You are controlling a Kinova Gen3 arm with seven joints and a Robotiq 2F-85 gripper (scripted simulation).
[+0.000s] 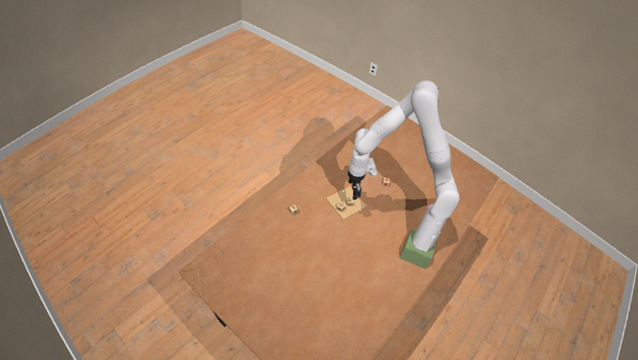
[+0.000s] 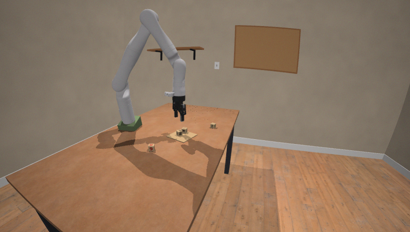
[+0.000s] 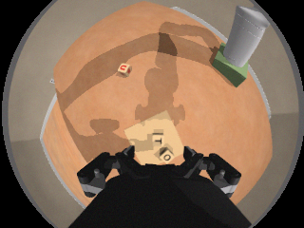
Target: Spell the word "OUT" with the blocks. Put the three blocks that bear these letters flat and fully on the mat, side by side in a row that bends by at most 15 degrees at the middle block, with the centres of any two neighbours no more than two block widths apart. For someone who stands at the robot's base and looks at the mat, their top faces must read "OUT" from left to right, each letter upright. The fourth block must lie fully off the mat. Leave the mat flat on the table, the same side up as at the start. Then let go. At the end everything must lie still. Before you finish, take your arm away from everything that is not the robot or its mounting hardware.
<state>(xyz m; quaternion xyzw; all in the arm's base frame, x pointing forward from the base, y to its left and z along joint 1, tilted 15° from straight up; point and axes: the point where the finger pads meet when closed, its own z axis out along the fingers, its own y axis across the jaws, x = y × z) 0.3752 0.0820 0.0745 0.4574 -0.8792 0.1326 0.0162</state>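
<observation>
My gripper is now 20 mm short of the tan mat and 110 mm above it. Also, from my hand: letter block: 10 mm ahead, 50 mm to the left, 90 mm below.
</observation>
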